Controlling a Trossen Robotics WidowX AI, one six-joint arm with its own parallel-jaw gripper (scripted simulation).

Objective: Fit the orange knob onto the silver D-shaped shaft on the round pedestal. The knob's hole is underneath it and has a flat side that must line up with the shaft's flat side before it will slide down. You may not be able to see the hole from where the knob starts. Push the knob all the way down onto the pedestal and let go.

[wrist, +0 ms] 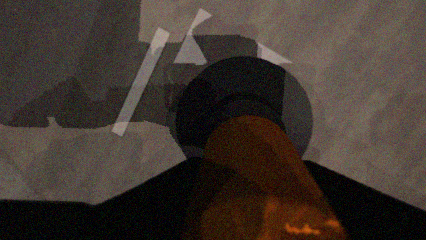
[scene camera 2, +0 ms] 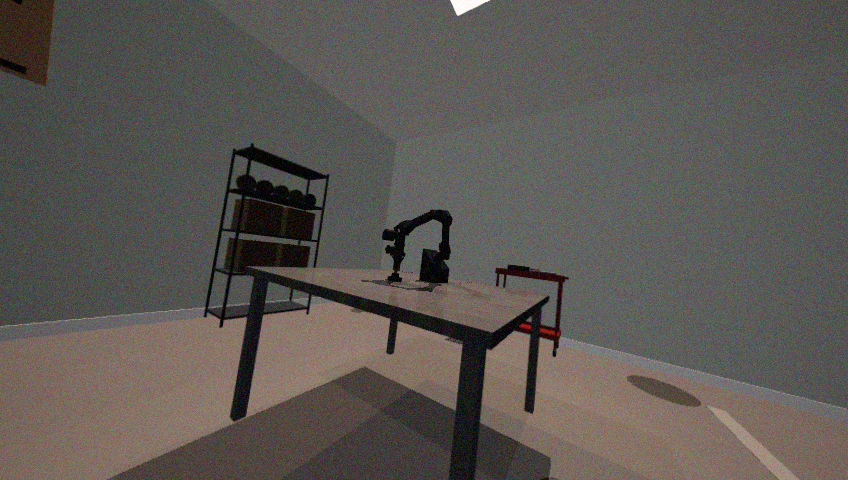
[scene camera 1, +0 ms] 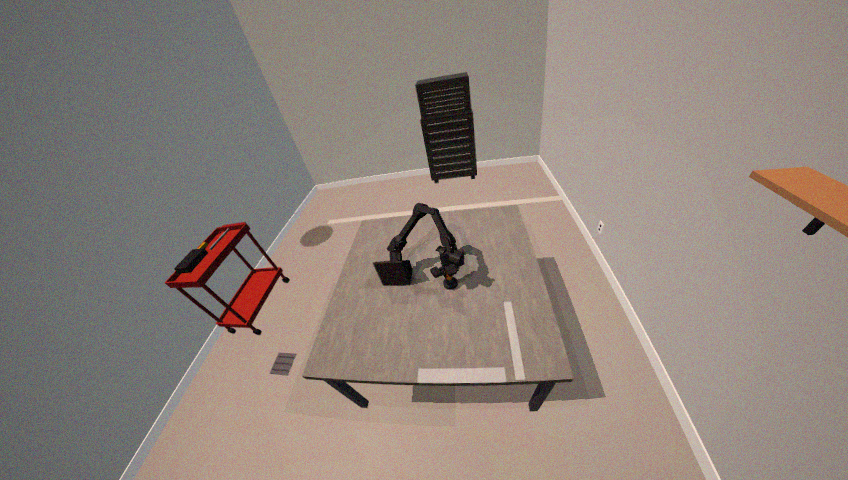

Labels:
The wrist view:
my gripper: 248, 168
dark round pedestal: 237, 86

